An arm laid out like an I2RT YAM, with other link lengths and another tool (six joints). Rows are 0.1 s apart.
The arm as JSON. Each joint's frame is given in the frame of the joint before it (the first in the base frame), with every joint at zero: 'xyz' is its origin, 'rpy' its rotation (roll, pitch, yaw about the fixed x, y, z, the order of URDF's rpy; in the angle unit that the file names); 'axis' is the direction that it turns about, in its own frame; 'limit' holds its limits. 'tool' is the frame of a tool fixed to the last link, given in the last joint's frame.
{
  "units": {
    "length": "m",
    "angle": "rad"
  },
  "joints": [
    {
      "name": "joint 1",
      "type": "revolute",
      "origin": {
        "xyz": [
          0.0,
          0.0,
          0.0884
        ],
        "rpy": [
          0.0,
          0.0,
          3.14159
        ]
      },
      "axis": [
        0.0,
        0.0,
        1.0
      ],
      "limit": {
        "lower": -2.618,
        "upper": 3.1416
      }
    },
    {
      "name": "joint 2",
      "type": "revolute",
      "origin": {
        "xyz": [
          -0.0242,
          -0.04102,
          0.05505
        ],
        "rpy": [
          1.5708,
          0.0,
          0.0
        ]
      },
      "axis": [
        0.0,
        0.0,
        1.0
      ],
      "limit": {
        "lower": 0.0,
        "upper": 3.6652
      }
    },
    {
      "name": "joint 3",
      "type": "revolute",
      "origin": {
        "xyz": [
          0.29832,
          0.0,
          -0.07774
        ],
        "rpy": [
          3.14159,
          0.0,
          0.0
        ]
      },
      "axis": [
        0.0,
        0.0,
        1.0
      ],
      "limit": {
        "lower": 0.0,
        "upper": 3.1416
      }
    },
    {
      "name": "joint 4",
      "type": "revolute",
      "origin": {
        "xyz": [
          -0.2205,
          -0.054,
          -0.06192
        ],
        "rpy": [
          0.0,
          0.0,
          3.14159
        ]
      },
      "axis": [
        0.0,
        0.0,
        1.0
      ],
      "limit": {
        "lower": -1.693,
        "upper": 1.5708
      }
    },
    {
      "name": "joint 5",
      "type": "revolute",
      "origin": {
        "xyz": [
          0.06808,
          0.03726,
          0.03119
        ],
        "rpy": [
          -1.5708,
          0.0,
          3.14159
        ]
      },
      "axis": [
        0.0,
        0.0,
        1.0
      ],
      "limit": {
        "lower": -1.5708,
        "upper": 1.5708
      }
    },
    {
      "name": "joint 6",
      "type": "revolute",
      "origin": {
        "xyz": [
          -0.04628,
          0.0,
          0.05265
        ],
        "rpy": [
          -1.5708,
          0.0,
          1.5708
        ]
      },
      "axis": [
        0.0,
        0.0,
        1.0
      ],
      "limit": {
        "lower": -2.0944,
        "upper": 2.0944
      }
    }
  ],
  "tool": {
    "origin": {
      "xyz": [
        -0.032,
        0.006,
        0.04
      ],
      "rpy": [
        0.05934,
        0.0,
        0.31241
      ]
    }
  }
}
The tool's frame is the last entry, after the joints.
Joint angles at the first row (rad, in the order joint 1, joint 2, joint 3, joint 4, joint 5, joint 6):
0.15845 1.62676 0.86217 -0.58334 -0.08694 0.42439
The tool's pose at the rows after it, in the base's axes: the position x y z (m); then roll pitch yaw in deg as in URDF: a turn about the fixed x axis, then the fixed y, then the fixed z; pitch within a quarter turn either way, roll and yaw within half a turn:
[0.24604, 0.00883, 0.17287, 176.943, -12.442, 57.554]
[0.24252, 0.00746, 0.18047, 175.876, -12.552, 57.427]
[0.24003, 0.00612, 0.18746, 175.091, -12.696, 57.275]
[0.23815, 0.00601, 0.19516, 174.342, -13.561, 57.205]
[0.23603, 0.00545, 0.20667, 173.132, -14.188, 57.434]
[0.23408, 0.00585, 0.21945, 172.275, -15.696, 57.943]
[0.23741, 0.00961, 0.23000, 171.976, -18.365, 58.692]
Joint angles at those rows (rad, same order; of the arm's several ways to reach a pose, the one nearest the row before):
0.15814 1.60177 0.85180 -0.59190 -0.08591 0.43419
0.15909 1.56937 0.85433 -0.61161 -0.07389 0.43871
0.15804 1.54359 0.86164 -0.63286 -0.06594 0.44143
0.15808 1.51557 0.87111 -0.65046 -0.06750 0.44625
0.15936 1.48094 0.89159 -0.68295 -0.06156 0.44694
0.15808 1.44446 0.91772 -0.71750 -0.07319 0.44407
0.15886 1.42877 0.95168 -0.73290 -0.10696 0.44473

